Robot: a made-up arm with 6 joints.
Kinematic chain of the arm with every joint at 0, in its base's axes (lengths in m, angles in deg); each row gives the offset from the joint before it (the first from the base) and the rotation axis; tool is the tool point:
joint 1: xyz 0 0 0.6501 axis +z
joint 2: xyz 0.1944 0 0 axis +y
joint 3: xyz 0 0 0.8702 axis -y
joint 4: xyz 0 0 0.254 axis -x
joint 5: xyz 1.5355 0 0 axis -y
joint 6: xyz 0.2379 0 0 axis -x
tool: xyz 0 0 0
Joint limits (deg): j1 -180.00..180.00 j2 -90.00..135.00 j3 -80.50..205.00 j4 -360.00..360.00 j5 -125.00..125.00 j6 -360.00..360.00
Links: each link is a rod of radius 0.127 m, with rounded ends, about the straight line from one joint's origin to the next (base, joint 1, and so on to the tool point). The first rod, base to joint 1, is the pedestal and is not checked.
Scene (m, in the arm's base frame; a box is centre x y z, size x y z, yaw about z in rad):
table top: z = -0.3
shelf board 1: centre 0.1 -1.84 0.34 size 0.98 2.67 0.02 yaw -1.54
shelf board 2: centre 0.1 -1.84 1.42 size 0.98 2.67 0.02 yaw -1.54
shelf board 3: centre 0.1 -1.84 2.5 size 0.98 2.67 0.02 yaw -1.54
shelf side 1: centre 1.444 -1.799 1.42 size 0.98 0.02 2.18 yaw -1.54
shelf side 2: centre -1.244 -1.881 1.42 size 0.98 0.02 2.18 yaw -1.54
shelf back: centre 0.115 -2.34 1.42 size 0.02 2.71 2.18 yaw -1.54
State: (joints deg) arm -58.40 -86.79 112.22 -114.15 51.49 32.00
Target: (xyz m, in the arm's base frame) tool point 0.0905 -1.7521 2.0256
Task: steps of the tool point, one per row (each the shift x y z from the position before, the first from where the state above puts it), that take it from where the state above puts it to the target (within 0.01 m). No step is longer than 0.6 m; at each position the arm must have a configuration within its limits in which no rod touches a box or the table.
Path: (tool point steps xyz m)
1: -0.0180 0.1428 0.5461
2: 0.0642 0.0083 0.5593
3: 0.1329 -0.1292 0.5257
4: 0.1835 -0.2561 0.4501
5: 0.2115 -0.3599 0.3382
6: 0.2166 -0.4311 0.2026
7: 0.2014 -0.4635 0.0555
8: 0.1690 -0.4528 -0.0900
9: 0.1260 -0.4015 -0.2203
10: 0.0779 -0.3142 -0.3238
11: 0.0188 -0.1981 0.0578
12: 0.0128 -0.2191 0.0218
13: 0.0036 -0.2323 -0.0183
14: -0.0080 -0.2372 -0.0613

